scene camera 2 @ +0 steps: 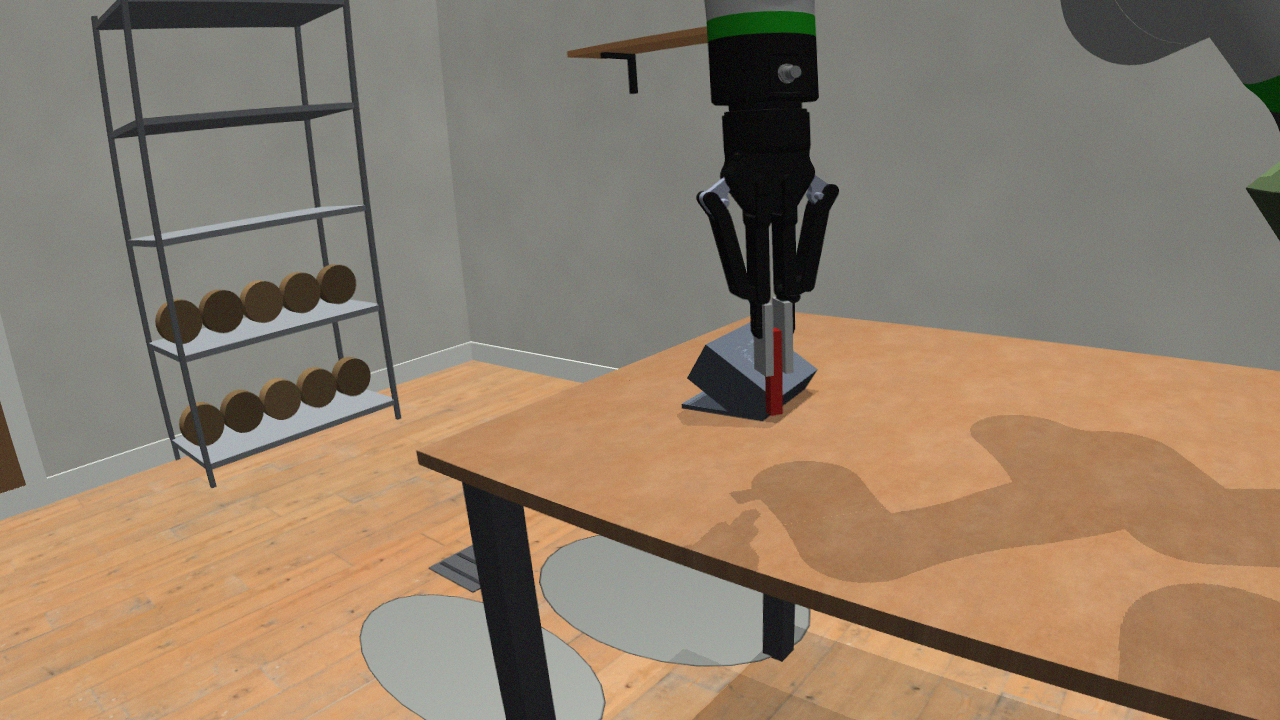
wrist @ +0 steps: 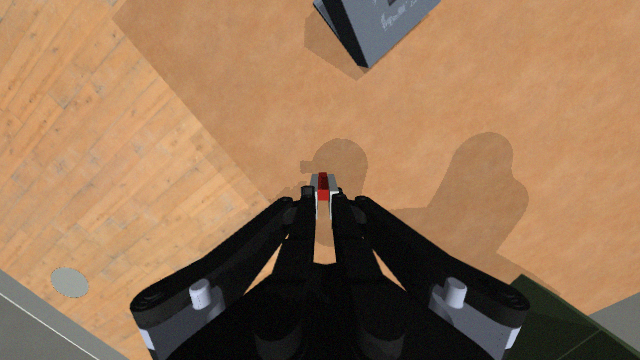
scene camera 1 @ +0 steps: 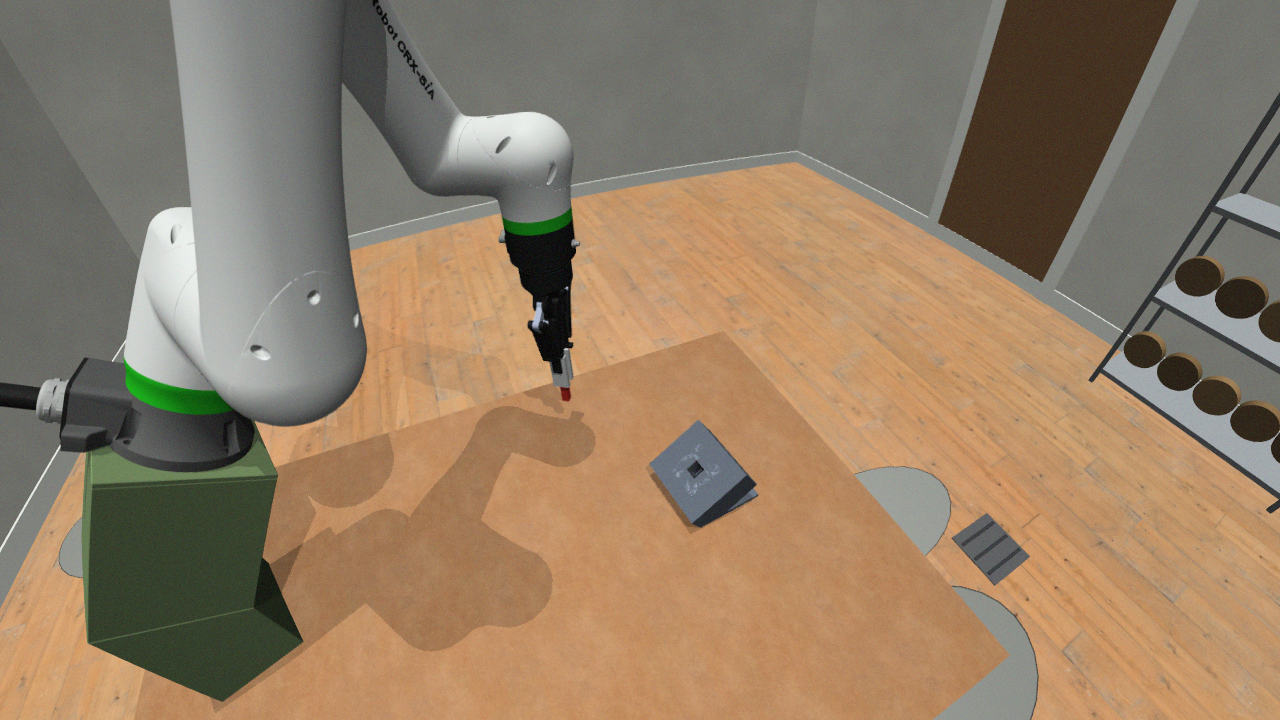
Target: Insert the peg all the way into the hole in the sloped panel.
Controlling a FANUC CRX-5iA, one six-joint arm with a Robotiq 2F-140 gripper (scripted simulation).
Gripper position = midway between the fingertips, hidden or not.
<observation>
In view: my gripper point(scene camera 2: 773, 370) and a red peg point(scene camera 2: 774, 385).
My gripper is seen too in the wrist view point(wrist: 322, 184) and in scene camera 1 point(scene camera 1: 563, 381).
</observation>
